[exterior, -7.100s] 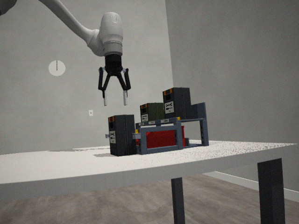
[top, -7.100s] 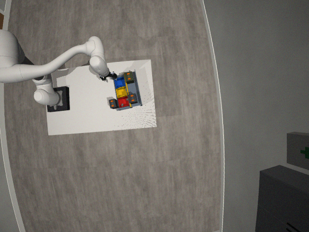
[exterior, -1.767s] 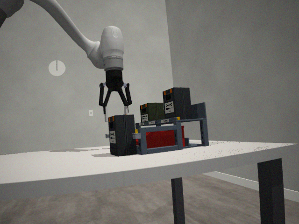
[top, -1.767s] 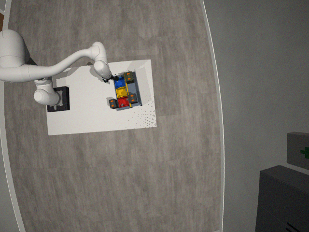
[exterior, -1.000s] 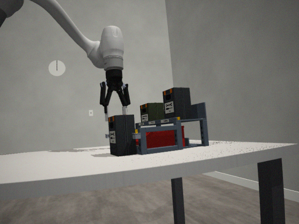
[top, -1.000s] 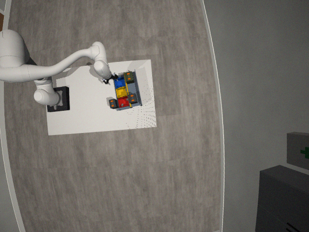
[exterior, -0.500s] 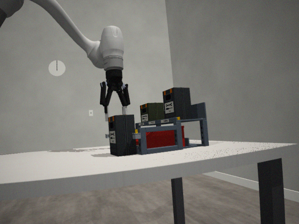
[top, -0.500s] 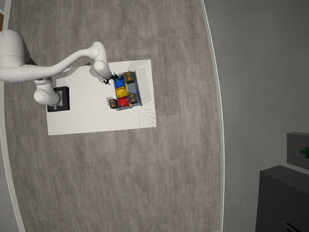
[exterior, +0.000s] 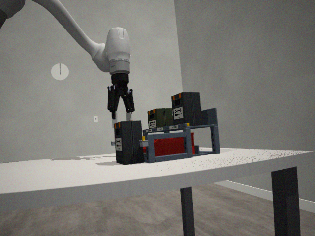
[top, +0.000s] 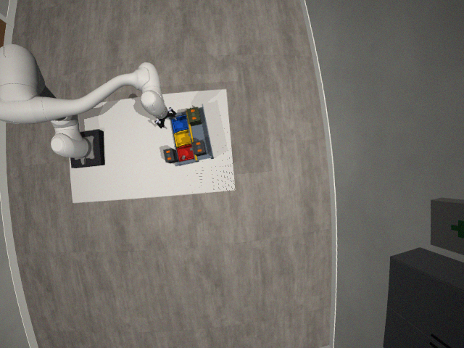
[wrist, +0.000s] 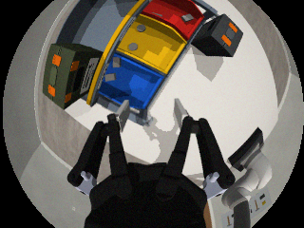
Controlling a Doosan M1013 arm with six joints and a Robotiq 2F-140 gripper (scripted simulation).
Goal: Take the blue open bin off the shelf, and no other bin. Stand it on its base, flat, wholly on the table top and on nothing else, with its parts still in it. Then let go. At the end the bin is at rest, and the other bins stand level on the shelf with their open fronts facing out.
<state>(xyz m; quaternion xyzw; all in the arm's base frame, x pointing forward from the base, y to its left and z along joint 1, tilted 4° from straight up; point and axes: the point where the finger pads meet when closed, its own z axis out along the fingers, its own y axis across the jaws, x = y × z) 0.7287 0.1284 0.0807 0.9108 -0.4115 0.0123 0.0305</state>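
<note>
The blue open bin is 80 mm ahead of my hand, 10 mm to the left of it and 110 mm below it. The rest, counted from my hand: yellow bin 100 mm ahead, 100 mm to the right, 110 mm below; then green box 170 mm ahead, 30 mm to the left; then red bin 120 mm ahead, 210 mm to the right, 110 mm below.
</note>
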